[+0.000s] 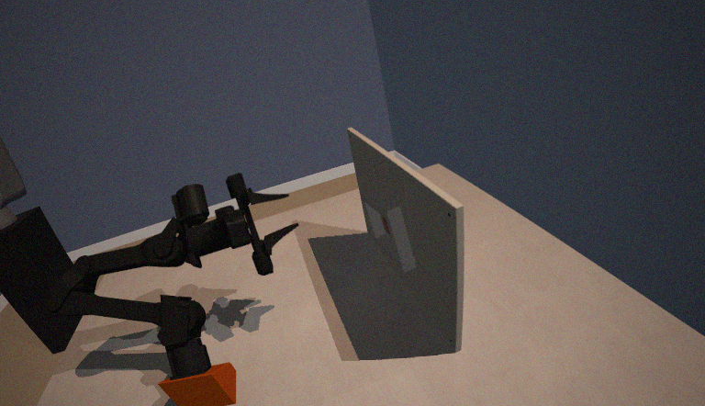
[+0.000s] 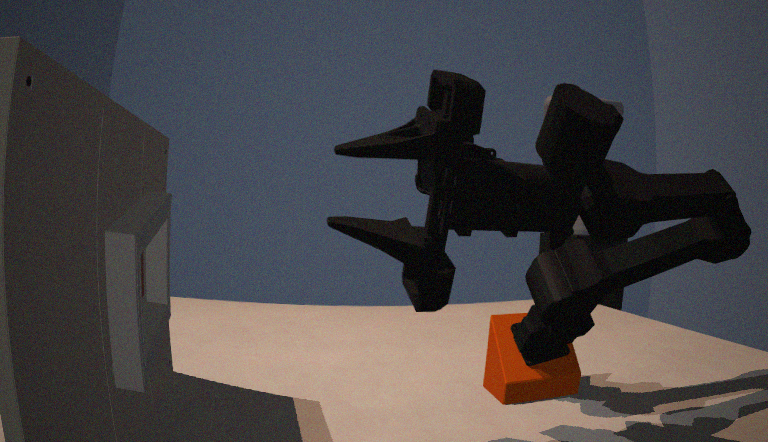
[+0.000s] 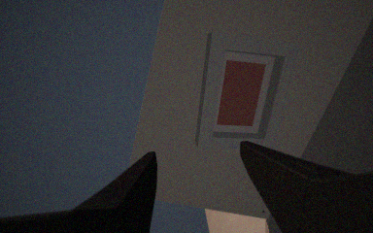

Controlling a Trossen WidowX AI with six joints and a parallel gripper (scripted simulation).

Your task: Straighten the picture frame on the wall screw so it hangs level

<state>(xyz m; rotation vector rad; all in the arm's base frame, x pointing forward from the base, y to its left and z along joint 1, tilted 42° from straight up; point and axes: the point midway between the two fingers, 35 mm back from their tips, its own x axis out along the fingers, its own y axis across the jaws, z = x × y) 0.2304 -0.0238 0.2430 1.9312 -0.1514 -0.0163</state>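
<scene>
Right now my gripper tip is 17 cm short of the picture frame, 3 cm to the left of it and 8 cm above it. Also, from my gripper tip: grey wall panel: 18 cm ahead, 3 cm to the right, 9 cm below.
</scene>
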